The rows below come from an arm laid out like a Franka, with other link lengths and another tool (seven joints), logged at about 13 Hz.
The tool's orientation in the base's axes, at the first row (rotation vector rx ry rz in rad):
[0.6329, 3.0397, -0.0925]
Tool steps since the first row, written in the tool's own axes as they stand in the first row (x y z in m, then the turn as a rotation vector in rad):
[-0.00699, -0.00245, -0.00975, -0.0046, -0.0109, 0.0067]
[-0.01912, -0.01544, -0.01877, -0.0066, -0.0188, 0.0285]
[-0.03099, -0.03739, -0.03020, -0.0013, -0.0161, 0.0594]
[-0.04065, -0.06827, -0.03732, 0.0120, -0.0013, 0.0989]
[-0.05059, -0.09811, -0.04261, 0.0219, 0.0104, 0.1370]
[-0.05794, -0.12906, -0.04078, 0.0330, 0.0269, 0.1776]
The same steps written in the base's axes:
[0.00521, -0.00438, 0.01018, 0.0000, -0.0122, -0.0059]
[0.01093, -0.02050, 0.02041, -0.0008, -0.0217, -0.0272]
[0.01278, -0.04456, 0.03348, -0.0039, -0.0191, -0.0584]
[0.00913, -0.07620, 0.04261, -0.0093, -0.0029, -0.0992]
[0.00619, -0.10712, 0.04988, -0.0128, 0.0093, -0.1382]
[0.00060, -0.13849, 0.04998, -0.0155, 0.0261, -0.1801]

